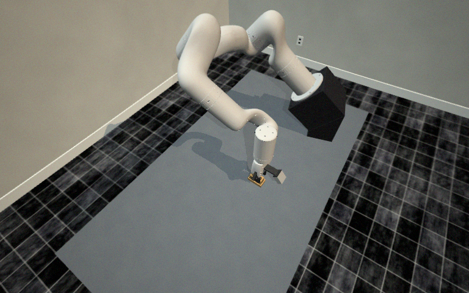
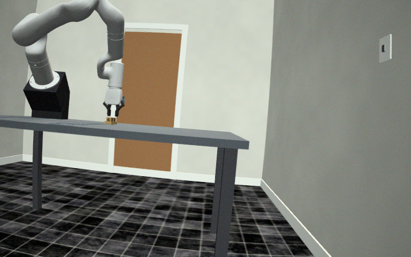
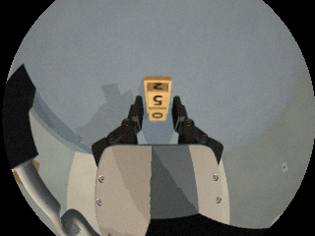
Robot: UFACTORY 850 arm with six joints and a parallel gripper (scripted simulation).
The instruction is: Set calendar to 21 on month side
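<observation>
My gripper is now 2 cm to the left of the orange tray and 6 cm above it.
</observation>
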